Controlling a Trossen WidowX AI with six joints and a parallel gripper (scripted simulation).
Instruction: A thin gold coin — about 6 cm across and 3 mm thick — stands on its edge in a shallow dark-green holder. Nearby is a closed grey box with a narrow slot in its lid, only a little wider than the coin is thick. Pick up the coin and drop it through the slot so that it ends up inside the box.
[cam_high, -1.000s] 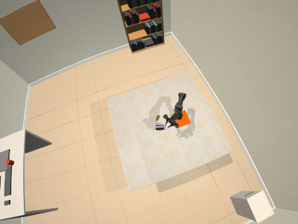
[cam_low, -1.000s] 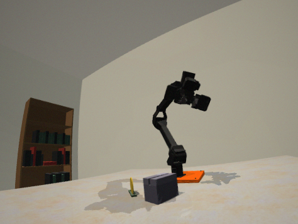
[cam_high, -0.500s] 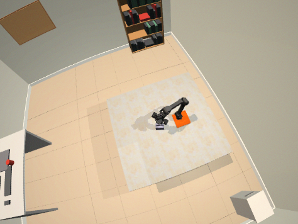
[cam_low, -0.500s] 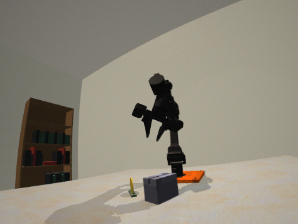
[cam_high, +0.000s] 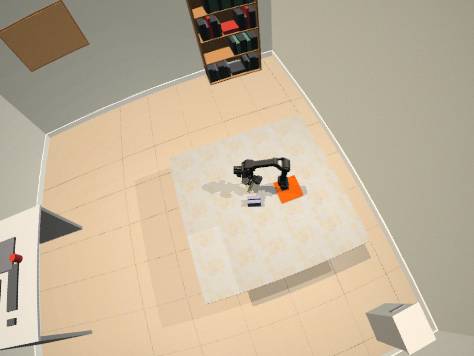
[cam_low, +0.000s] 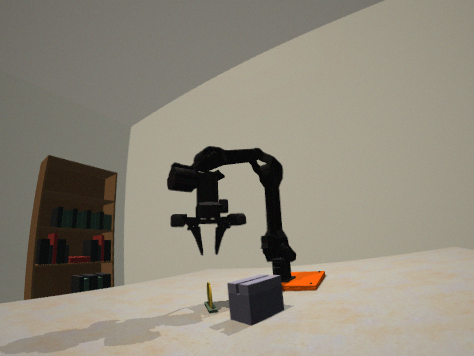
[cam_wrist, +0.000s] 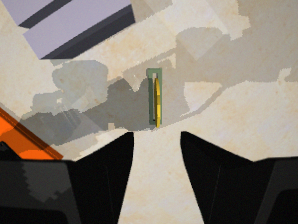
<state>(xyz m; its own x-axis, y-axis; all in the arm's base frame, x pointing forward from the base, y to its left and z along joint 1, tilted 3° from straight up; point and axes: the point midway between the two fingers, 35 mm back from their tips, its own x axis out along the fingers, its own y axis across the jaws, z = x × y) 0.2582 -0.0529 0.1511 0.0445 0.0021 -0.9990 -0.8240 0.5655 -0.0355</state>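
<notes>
Now: gripper tip 10 cm above the thin gold coin and 1 cm to the left of it.
</notes>
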